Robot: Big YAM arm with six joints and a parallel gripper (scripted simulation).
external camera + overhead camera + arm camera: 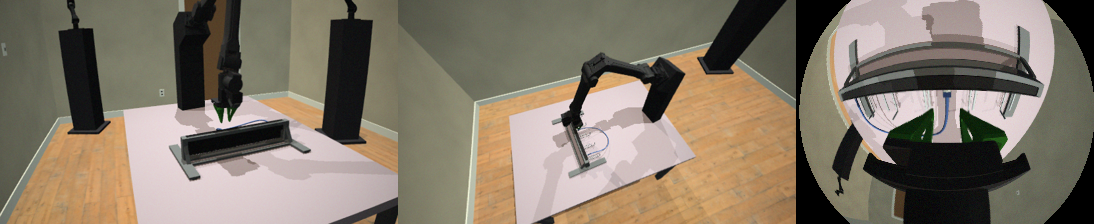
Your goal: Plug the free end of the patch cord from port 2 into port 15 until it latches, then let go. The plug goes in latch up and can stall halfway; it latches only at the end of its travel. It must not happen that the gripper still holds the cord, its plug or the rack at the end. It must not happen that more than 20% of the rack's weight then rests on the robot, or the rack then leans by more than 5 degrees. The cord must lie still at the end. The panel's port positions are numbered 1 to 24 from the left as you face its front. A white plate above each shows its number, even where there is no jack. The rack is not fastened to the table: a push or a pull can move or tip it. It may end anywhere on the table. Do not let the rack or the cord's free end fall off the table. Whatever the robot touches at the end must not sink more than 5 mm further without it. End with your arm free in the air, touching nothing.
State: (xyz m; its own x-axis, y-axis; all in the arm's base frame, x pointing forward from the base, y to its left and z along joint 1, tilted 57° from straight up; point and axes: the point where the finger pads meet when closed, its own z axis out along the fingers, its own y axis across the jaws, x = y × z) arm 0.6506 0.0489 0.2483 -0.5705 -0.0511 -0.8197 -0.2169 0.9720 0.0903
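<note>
Right now my hand is 5 cm above the plug, 2 cm short of it and 1 cm to the right of it.
</note>
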